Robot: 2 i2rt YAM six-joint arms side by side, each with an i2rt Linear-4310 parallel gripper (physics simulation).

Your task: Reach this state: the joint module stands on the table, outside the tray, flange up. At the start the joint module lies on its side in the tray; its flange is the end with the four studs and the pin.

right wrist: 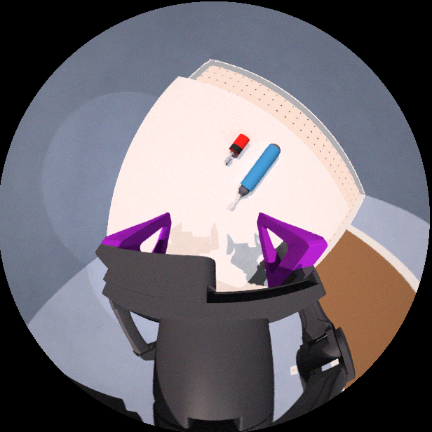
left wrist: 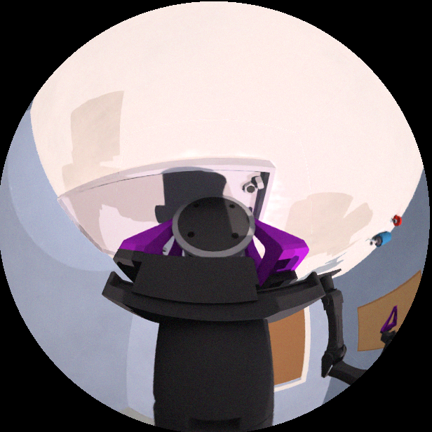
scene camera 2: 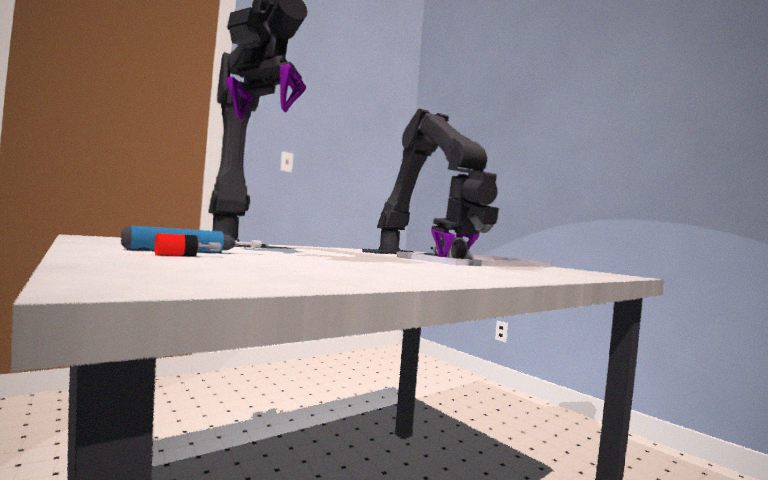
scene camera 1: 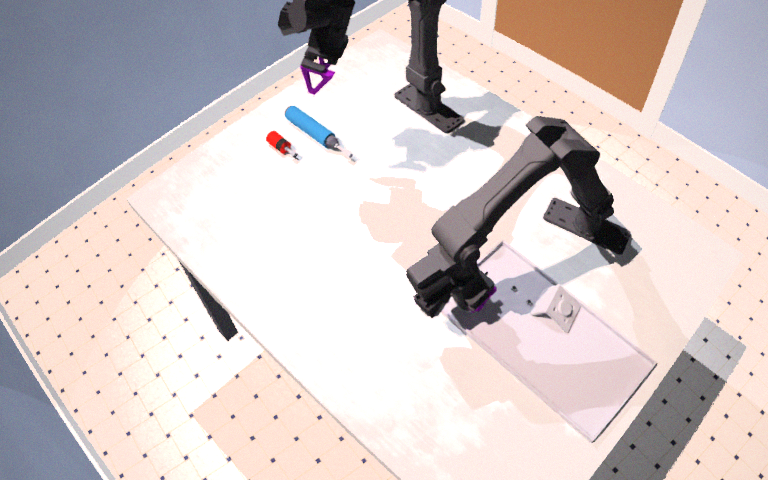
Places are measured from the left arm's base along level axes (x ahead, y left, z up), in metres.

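Pixels of known places: left gripper, fingertip midpoint: point(scene camera 1: 469, 299); right gripper, fingertip midpoint: point(scene camera 2: 260, 114) point(scene camera 1: 317, 81); left arm's base, link origin: point(scene camera 2: 388, 253) point(scene camera 1: 586, 226); right arm's base, link origin: point(scene camera 1: 428, 108).
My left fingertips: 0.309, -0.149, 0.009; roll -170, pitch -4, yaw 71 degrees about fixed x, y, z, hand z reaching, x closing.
For each thing: its top centre in the pictures, then the offset to it from my left fingertips, as dx, dy, dz. "*": a spot on its surface instead.
- joint module, surface spot: point(scene camera 2: 459, 249) * +0.025, -0.008, +0.027
- pale tray, top centre: point(scene camera 1: 545, 332) point(scene camera 2: 477, 257) -0.005, +0.169, +0.007
- whitish bracket, top centre: point(scene camera 1: 560, 300) -0.067, +0.169, +0.039
- blue screwdriver-like tool, surface spot: point(scene camera 1: 308, 125) * -0.226, -0.563, +0.029
The joint module point(scene camera 2: 459, 249) point(left wrist: 214, 224) is between the purple fingers of my left gripper point(scene camera 1: 482, 300) point(scene camera 2: 455, 244) point(left wrist: 213, 217). In the left wrist view its round dark end face with a light rim and four small dark holes points at the camera; the rest of the body is hidden behind it. The flange's studs and pin do not show. The module is low, at the left part of the pale tray point(scene camera 1: 594, 384) point(scene camera 2: 512, 262) point(left wrist: 220, 162); I cannot tell if it touches the tray. My right gripper point(scene camera 1: 317, 79) point(scene camera 2: 263, 114) point(right wrist: 213, 217) is wide open, empty, high above the table.
A whitish bracket point(scene camera 1: 561, 308) and two small nuts point(scene camera 1: 514, 288) point(left wrist: 250, 187) lie in the tray. A blue screwdriver-like tool point(scene camera 1: 308, 125) point(scene camera 2: 172, 238) point(right wrist: 260, 167) and a shorter red one point(scene camera 1: 277, 141) point(scene camera 2: 169, 244) point(right wrist: 240, 143) lie on the table, on the right gripper's side.
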